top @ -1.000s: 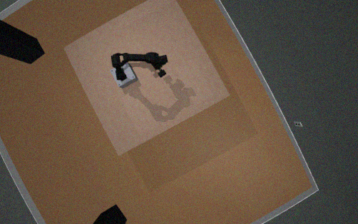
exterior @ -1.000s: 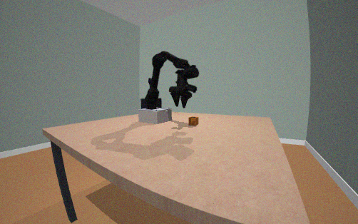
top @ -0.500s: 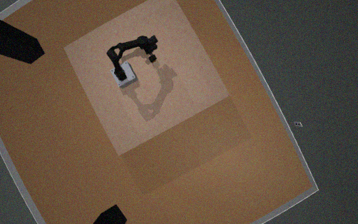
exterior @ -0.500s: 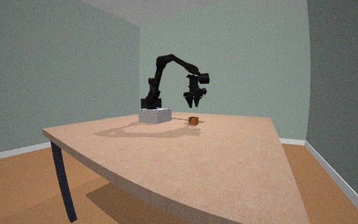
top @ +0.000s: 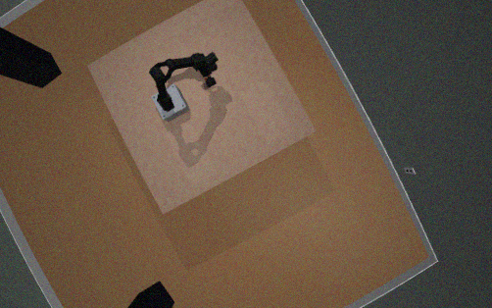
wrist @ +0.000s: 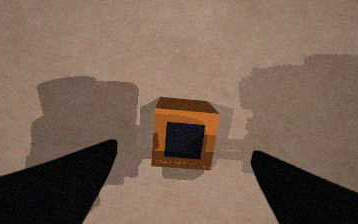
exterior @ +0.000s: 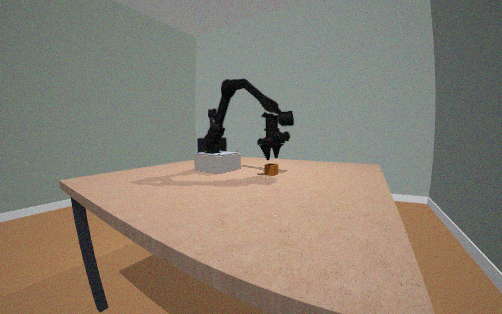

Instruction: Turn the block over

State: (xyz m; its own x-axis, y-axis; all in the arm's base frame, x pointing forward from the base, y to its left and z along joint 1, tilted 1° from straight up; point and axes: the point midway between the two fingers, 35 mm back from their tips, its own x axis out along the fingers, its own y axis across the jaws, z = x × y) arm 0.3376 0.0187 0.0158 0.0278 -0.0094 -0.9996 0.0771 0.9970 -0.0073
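Now: the block 4 cm below my gripper tip.
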